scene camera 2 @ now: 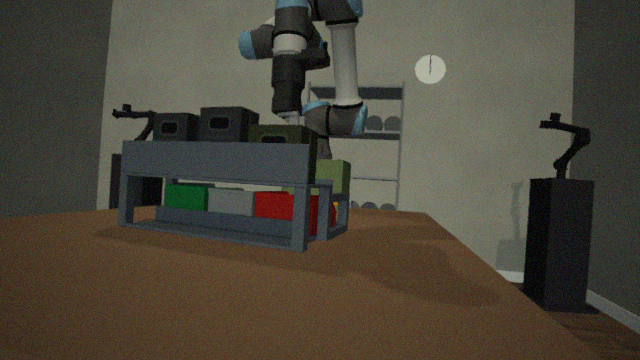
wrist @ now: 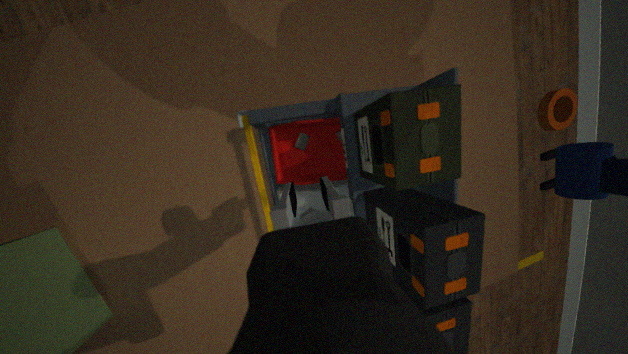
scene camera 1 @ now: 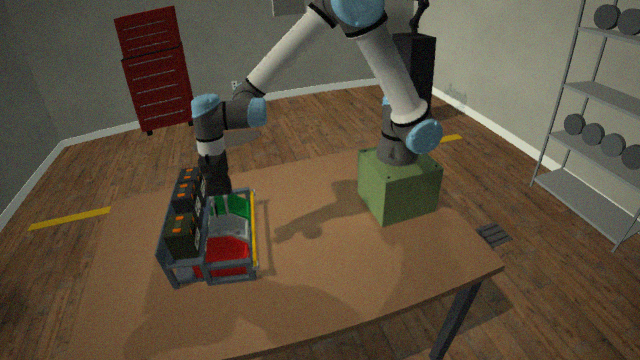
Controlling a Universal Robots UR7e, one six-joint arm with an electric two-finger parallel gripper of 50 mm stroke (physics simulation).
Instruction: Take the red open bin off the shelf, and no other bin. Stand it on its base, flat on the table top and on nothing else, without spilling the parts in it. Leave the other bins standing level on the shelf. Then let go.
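Frame: origin at the arm's base, x ahead, y left, z up, level; metres.
Seen in the pictures: gripper, fingertip midpoint: (wrist: 308,189) (scene camera 1: 222,214); arm's base at its link origin: (scene camera 1: 397,155).
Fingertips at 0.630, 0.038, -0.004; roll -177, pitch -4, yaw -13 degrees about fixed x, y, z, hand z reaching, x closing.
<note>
Offsets run from my fingertips to a thing's middle, as dx, dy, dz. Level surfaces: height alone.
The red open bin @(+0.044, +0.021, -0.141) (scene camera 1: 225,249) (scene camera 2: 273,205) (wrist: 312,162) stands on the lower level of the grey-blue shelf (scene camera 1: 207,272) (scene camera 2: 215,160) (wrist: 300,111), at the end nearest scene camera 1. A small grey part @(+0.024, +0.049, -0.168) (wrist: 301,141) lies in it. Beside it stand a grey bin @(+0.013, -0.086, -0.141) (scene camera 1: 229,227) (scene camera 2: 231,201) and a green bin @(-0.016, -0.195, -0.141) (scene camera 1: 239,204) (scene camera 2: 186,196). My gripper (scene camera 1: 220,204) (scene camera 2: 291,119) (wrist: 308,189) points down with its fingers apart and empty. It is above the grey bin, off to one side of the red bin. The fingers hide part of the grey bin in the wrist view.
A dark green case @(+0.133, +0.001, -0.034) (scene camera 1: 182,237) (scene camera 2: 282,132) (wrist: 425,140) and two dark grey cases, one nearer @(+0.101, -0.113, -0.017) (scene camera 1: 185,197) (wrist: 450,255), stand on the upper level. A yellow strip @(-0.090, -0.062, -0.124) (scene camera 1: 254,230) (wrist: 257,170) runs along the shelf's low front. The green robot base block (scene camera 1: 400,192) stands on the table @(dz -0.185) (scene camera 1: 320,285).
</note>
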